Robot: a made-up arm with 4 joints. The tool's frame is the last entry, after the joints.
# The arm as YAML. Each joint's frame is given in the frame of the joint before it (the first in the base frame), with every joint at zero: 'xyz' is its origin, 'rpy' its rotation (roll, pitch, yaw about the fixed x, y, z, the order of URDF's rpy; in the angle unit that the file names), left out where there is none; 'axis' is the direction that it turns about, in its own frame. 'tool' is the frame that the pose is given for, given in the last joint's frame.
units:
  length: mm
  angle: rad
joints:
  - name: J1
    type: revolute
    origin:
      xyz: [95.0, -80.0, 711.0]
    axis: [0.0, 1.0, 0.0]
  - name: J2
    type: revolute
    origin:
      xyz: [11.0, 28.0, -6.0]
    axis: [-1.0, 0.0, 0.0]
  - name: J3
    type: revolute
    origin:
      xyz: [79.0, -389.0, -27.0]
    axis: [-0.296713, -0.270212, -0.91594]
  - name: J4
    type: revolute
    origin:
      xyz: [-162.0, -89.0, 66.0]
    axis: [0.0, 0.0, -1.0]
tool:
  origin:
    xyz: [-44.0, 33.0, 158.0]
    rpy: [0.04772, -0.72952, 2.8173]
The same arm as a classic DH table. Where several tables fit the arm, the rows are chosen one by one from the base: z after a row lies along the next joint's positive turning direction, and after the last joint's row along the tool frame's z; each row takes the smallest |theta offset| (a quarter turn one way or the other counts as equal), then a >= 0, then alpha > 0; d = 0 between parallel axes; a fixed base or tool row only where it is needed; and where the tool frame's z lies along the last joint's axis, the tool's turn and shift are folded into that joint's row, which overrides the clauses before.
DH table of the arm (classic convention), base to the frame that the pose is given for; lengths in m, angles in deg. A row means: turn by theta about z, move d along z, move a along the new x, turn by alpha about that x. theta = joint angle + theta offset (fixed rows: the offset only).
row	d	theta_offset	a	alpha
base (fixed)	0.711	0	0.095	-90
J1	-0.052	90	0.006	-90
J2	-0.1322	-73.56	-0.3655	-72.74
J3	0.5902	-44.84	0.0433	-23.66
J4	-0.6909	56.81	0.0209	-138.13
tool (fixed)	-0.0762	86.95	0	0

